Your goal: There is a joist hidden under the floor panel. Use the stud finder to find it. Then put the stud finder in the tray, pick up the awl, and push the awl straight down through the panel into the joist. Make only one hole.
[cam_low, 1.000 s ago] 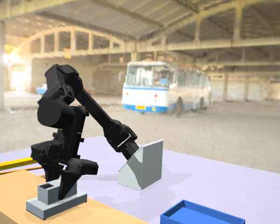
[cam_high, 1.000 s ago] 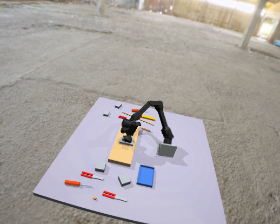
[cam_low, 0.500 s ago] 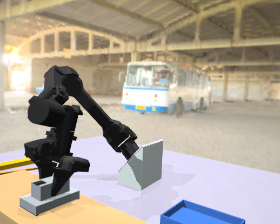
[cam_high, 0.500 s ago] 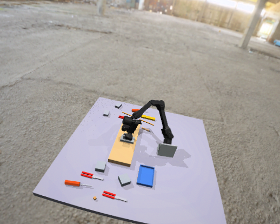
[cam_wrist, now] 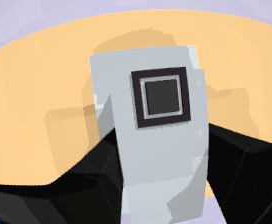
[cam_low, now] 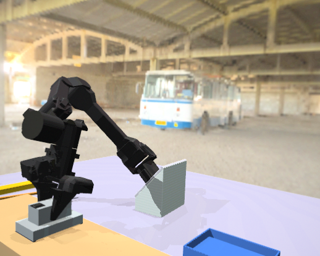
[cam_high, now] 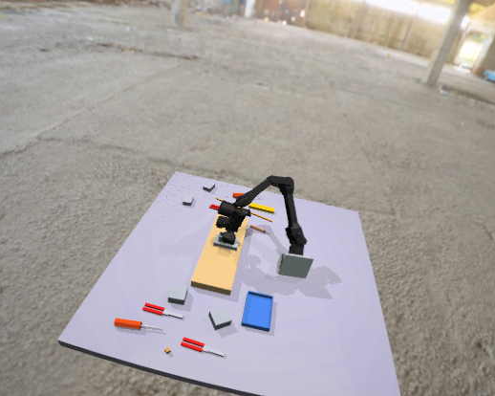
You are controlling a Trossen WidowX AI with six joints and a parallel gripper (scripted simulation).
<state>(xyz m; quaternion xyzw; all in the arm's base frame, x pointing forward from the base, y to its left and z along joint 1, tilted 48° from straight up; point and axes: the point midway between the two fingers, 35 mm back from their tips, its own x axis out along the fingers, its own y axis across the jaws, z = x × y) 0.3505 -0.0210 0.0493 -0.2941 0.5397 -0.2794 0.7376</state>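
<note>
Now: gripper tip 19 cm past the blue tray, 35 cm to the right of it and 5 cm above it. Round my gripper tip: wooden-handled awl (20 cm behind, 19 cm to the right, 6 cm below); grey stud finder (1 cm ahead, 2 cm above); yellow bar (19 cm behind, 40 cm to the right, 6 cm below).
</note>
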